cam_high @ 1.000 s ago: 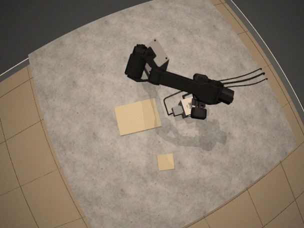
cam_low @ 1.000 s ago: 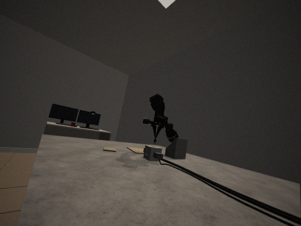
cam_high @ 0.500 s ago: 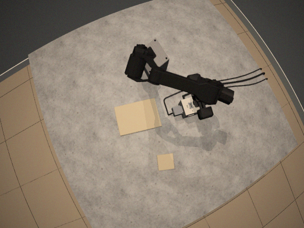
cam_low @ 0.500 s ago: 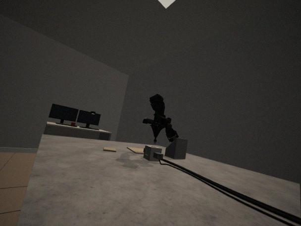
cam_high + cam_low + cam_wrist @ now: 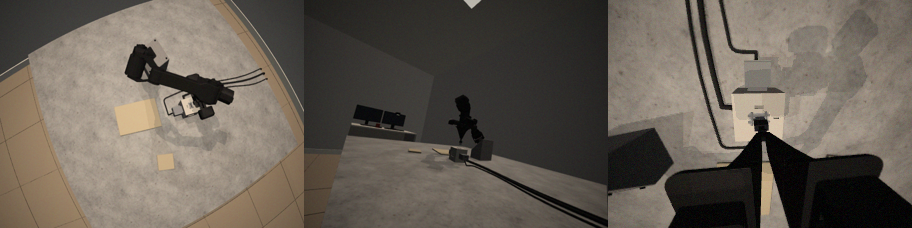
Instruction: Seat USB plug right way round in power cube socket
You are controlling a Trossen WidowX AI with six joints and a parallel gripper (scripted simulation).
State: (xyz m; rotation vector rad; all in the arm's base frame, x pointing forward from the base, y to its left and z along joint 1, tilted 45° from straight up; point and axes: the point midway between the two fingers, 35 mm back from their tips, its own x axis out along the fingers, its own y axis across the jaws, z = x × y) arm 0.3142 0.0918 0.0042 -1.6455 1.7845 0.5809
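Right now my gripper tip is 20 mm above the dark USB plug. From my gripper tip the other things lie so: USB socket: 70 mm below; large tan pad: 240 mm to the right, 130 mm below, 80 mm behind; tan square: 220 mm to the right, 180 mm ahead, 130 mm below.
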